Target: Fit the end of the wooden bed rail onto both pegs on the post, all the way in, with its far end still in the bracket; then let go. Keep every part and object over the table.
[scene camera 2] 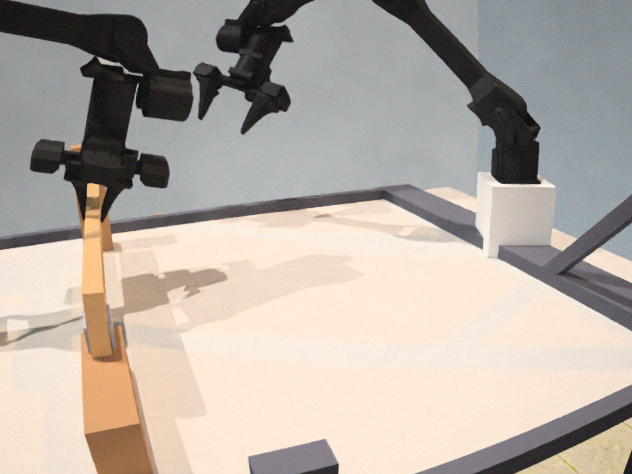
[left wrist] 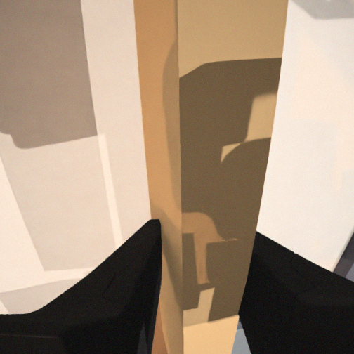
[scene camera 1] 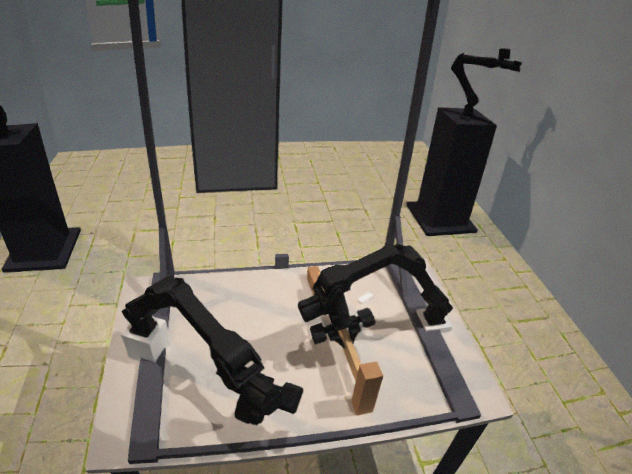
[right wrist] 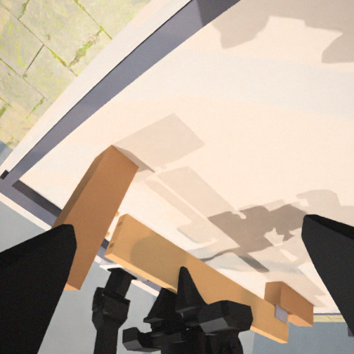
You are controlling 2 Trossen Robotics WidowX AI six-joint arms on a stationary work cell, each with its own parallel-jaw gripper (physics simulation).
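Places are measured from the left arm's base along level axes (x left, y down, z back), in millimetres.
Pixels of known places: left gripper, fingertip midpoint: [scene camera 1: 348, 346]; right gripper, fingertip midpoint: [scene camera 2: 220, 126] [scene camera 1: 282, 395]; left arm's base, origin of the base link: [scene camera 1: 434, 318]; right arm's base, origin of the base link: [scene camera 2: 515, 179] [scene camera 1: 143, 327].
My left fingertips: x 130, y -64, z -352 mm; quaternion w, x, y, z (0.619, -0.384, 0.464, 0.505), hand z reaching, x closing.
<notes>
Ahead of a thing's pixels: the offset from my left fingertips to its middle. "*": to the spot under its first point. Level surfaces: height alone.
The wooden rail {dx -104, dy +2, dz -10 mm} [scene camera 1: 350, 352] [scene camera 2: 93, 265] [left wrist: 225, 30] [right wrist: 150, 245] is raised above the table. In the right wrist view its end with two holes stands a small gap short of the pegs [right wrist: 108, 234] on the tall orange post {* dx +185, dy -35, dz +6 mm} [scene camera 1: 367, 390] [right wrist: 97, 200]. Its far end sits in the grey bracket {* dx -309, dy +18, dz -35 mm} [scene camera 2: 110, 326] [right wrist: 281, 313] on the other orange block {dx -344, dy +53, dz -26 mm} [scene camera 1: 312, 275] [scene camera 2: 109, 397] [right wrist: 296, 306]. My left gripper [scene camera 1: 343, 332] [scene camera 2: 94, 218] [left wrist: 190, 229] is shut on the rail between its ends. My right gripper [scene camera 2: 222, 125] [right wrist: 189, 231] is open and empty, held high, apart from the rail; its fingertips are hidden in scene camera 1.
A dark frame [scene camera 1: 306, 439] [scene camera 2: 245, 208] runs around the table top {dy +91 mm} [scene camera 1: 229, 306]. Dark uprights rise at its sides. A small white piece {dx -278, dy +85, dz +140 mm} [scene camera 1: 365, 297] lies near the left arm. A white block {dx -120, dy +36, dz -613 mm} [scene camera 1: 145, 342] [scene camera 2: 515, 214] carries the right arm.
</notes>
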